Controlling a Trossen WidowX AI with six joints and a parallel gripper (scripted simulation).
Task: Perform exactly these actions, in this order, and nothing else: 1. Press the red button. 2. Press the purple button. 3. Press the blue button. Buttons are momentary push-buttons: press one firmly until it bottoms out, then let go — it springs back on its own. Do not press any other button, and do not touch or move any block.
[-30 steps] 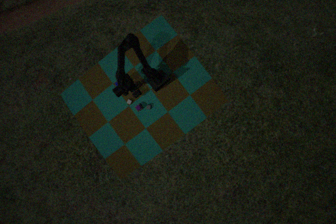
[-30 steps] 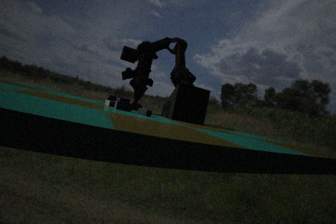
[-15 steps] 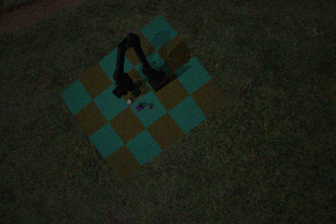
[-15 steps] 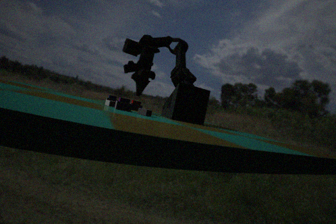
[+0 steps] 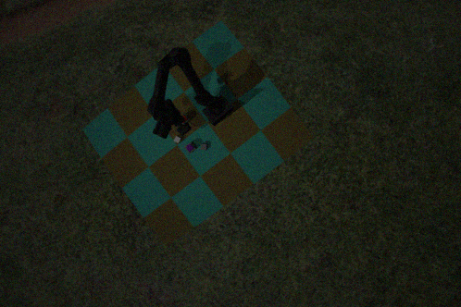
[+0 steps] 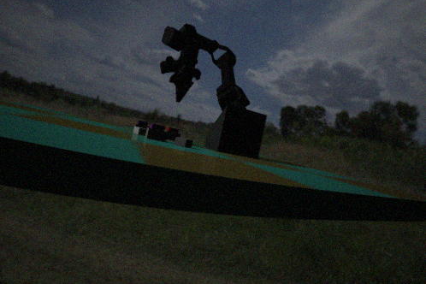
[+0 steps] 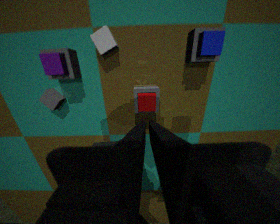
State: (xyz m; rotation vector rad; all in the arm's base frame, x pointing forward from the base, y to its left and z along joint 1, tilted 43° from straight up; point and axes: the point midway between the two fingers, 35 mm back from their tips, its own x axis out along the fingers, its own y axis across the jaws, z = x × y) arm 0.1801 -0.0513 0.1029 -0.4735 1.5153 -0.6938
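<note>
Now: the purple button 14 cm to the left of my gripper tip, 9 cm below it and 8 cm ahead of it. The rest, counted from my gripper tip: blue button: 11 cm to the right, 9 cm below, 7 cm ahead; white block: 11 cm below, 11 cm ahead, 5 cm to the left; red button: 9 cm below, 1 cm behind.
</note>
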